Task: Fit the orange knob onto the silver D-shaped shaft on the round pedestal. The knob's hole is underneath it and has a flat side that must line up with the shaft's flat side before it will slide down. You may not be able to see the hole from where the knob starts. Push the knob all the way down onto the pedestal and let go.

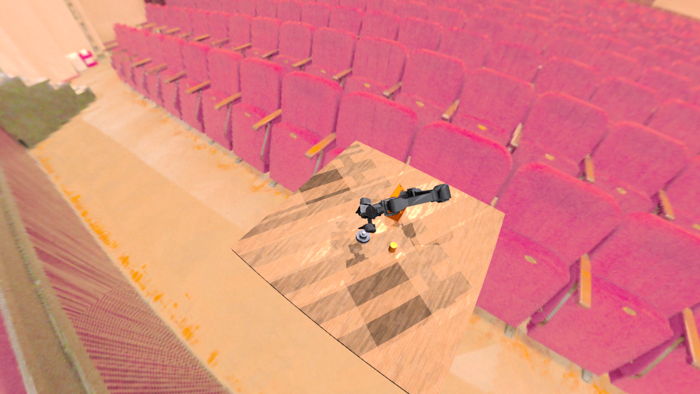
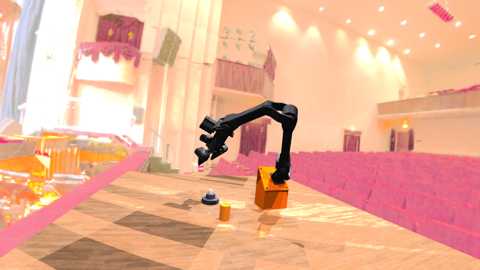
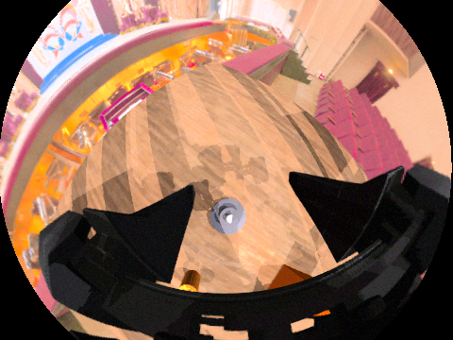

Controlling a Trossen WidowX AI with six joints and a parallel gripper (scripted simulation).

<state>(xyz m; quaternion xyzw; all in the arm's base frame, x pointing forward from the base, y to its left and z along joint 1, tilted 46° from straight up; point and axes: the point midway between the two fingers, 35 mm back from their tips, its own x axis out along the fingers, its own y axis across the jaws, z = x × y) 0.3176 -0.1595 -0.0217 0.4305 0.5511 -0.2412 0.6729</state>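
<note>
Right now the orange knob is 40 mm behind my gripper tip, 220 mm to the left of it and 140 mm below it. Round my gripper tip: round pedestal 30 mm behind, 40 mm to the left, 160 mm below.
</note>
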